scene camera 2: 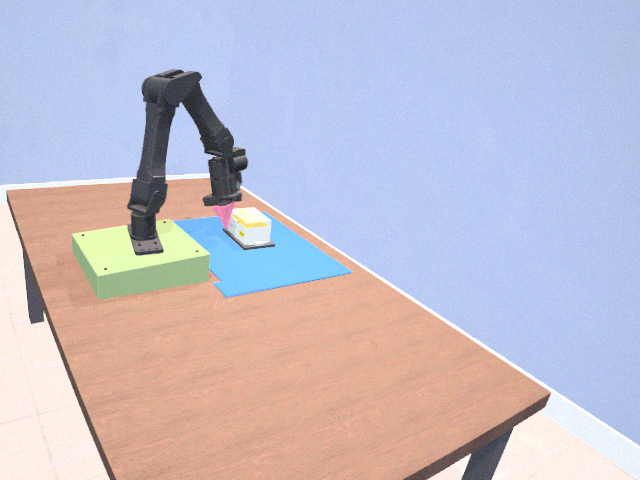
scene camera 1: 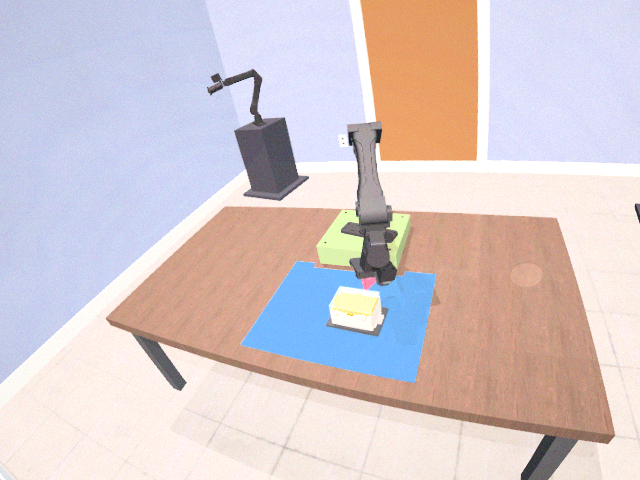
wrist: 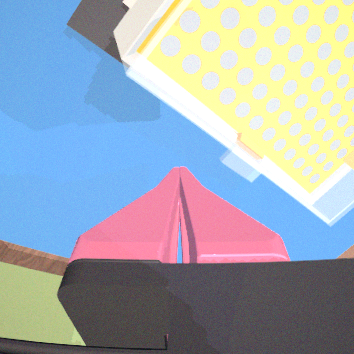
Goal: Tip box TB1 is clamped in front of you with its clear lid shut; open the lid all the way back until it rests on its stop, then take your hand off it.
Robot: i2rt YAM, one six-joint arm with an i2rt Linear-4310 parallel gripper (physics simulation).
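Places are measured from the arm's base along level axes (x back, y right, z up), in metres.
Pixels of known places: gripper, fingertip midpoint: point(scene camera 2: 226, 227) point(scene camera 1: 365, 290) point(wrist: 179, 177); arm's base, link origin: point(scene camera 2: 144, 239).
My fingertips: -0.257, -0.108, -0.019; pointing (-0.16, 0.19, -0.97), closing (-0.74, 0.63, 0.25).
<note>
Ahead of a thing's pixels: the offset from my fingertips to its middle, as dx, dy, dz. "pt": to the spot under its first point. Level surfaces: height alone.
Tip box TB1 {-0.074, -0.008, -0.003} point(scene camera 1: 354, 319) point(scene camera 2: 258, 236) point(wrist: 280, 60) is white with a yellow, hole-dotted rack inside and sits on a dark base plate {pt -0.107, -0.078, -0.034} point(scene camera 1: 374, 331) point(wrist: 95, 25). Its clear lid {pt -0.041, +0.002, +0.035} point(scene camera 1: 356, 290) lies shut over the rack. In the wrist view a small clear tab {-0.028, -0.001, +0.021} point(wrist: 241, 165) sticks out from the box's edge facing my fingers. My gripper point(scene camera 1: 367, 287) point(scene camera 2: 226, 227) point(wrist: 179, 177) is shut and empty, pink fingertips together and pointing down. They are beside the box on the arm's side, low in the second scene view. In the wrist view they show apart from the tab, with blue mat between.
A blue mat {dz -0.042} point(scene camera 1: 289, 320) point(scene camera 2: 294, 268) point(wrist: 45, 165) lies under the box. The arm stands on a green block point(scene camera 1: 338, 254) point(scene camera 2: 149, 281) point(wrist: 25, 300) on the wooden table {dz -0.045} point(scene camera 1: 480, 330) point(scene camera 2: 310, 361). Another arm on a dark pedestal point(scene camera 1: 266, 157) stands beyond the table.
</note>
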